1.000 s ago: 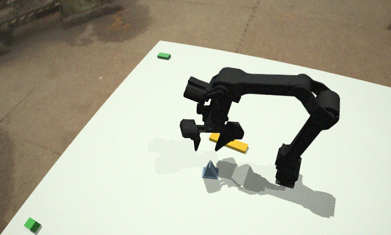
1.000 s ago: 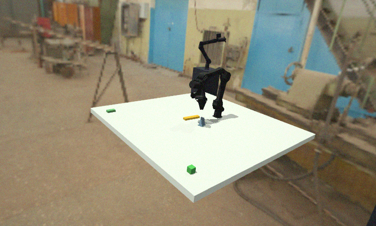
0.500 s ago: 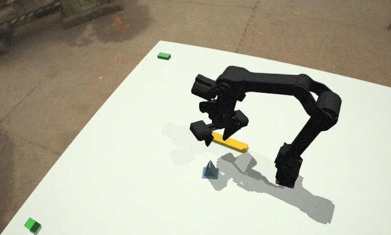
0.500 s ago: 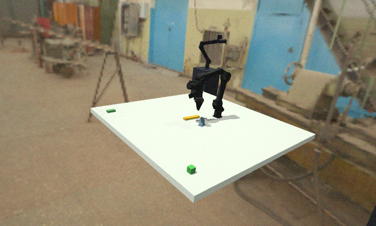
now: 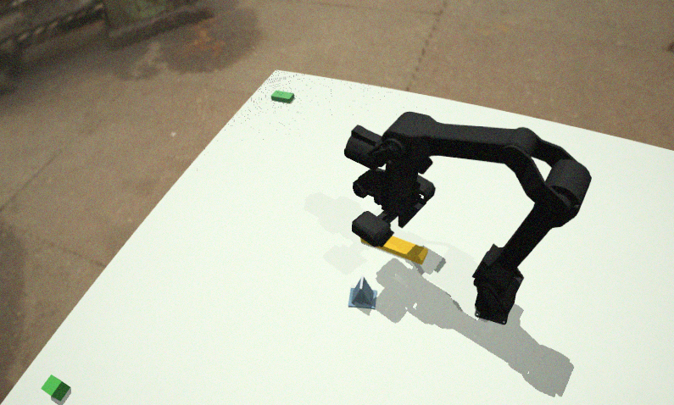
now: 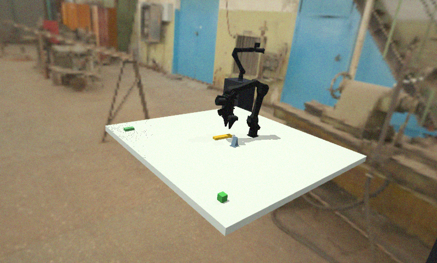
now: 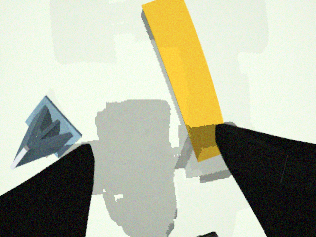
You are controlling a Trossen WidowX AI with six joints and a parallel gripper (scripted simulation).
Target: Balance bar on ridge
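Right now the yellow bar is 40 mm to the right of my gripper tip and 80 mm below it. From my gripper tip the other things lie so: green cube 510 mm ahead, 540 mm to the left, 70 mm below; then flat green block 510 mm ahead, 460 mm to the right, 80 mm below.
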